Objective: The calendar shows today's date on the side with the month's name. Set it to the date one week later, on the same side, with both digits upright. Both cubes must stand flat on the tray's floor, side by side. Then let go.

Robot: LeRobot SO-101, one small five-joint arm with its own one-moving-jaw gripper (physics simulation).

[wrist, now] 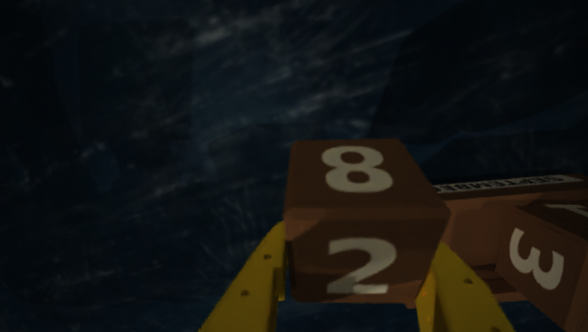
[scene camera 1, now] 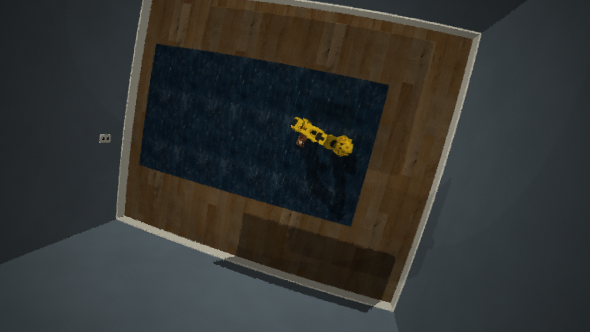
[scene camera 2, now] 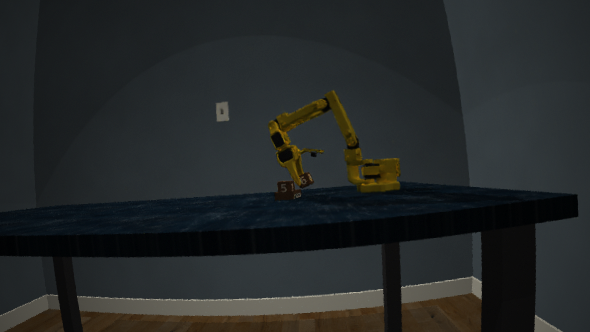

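My gripper (scene camera 2: 301, 183) (wrist: 359, 255) is shut on a brown cube (scene camera 2: 306, 180) (wrist: 357, 212). In the wrist view this cube shows an 8 on its upper face and a 2 on the face nearer the camera; in scene camera 2 it is tilted and shows what looks like a 6. It is held above the tray's level, beside the other cube. The brown tray (scene camera 2: 284, 197) (wrist: 470, 220) is at the right of the wrist view, with the SEPTEMBER strip on its far side. The other cube (scene camera 2: 284, 187) (wrist: 537, 260) is in the tray, showing 5, 1 and 3 on different faces.
The tray and cube stand on the dark blue table top (scene camera 1: 215, 125) (scene camera 2: 175, 215). The yellow arm's base (scene camera 1: 342, 146) (scene camera 2: 378, 186) stands to the right of the tray in both scene views. The arm covers part of the tray area in scene camera 1.
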